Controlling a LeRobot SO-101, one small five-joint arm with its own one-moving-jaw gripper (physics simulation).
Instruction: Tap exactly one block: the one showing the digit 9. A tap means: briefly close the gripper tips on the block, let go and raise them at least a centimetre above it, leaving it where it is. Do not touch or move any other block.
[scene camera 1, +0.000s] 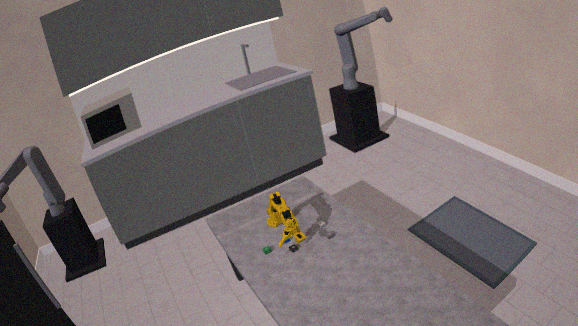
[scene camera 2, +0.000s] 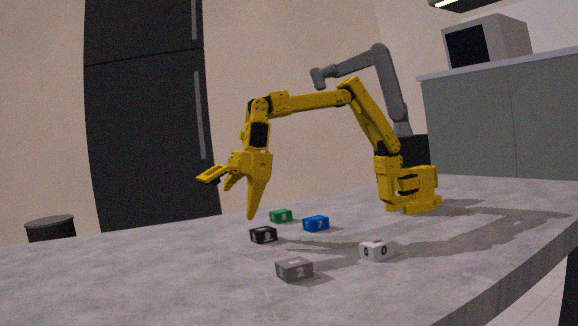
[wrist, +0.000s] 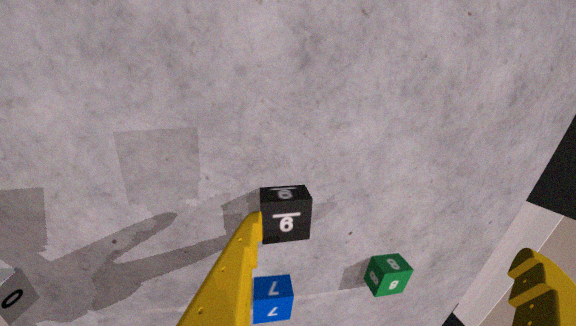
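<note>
The black block (scene camera 1: 293, 248) (scene camera 2: 263, 235) (wrist: 286, 215) shows a white digit with a bar, which reads upside down in the wrist view and marks it as the 9. It sits flat on the grey table top. My gripper (scene camera 2: 239, 203) (wrist: 391, 234) is open and empty, its jaws spread wide. The fixed jaw's tip hangs above the table near the black block, with a gap below it in scene camera 2. In the wrist view that tip overlaps the block's left edge, and the moving jaw is far off at the lower right.
A blue 7 block (scene camera 2: 315, 224) (wrist: 272, 300) and a green 8 block (scene camera 1: 267, 249) (scene camera 2: 281, 216) (wrist: 389, 275) sit near the black one. A white 0 block (scene camera 2: 375, 251) (wrist: 17, 297) and a grey 2 block (scene camera 2: 294, 270) sit farther aside.
</note>
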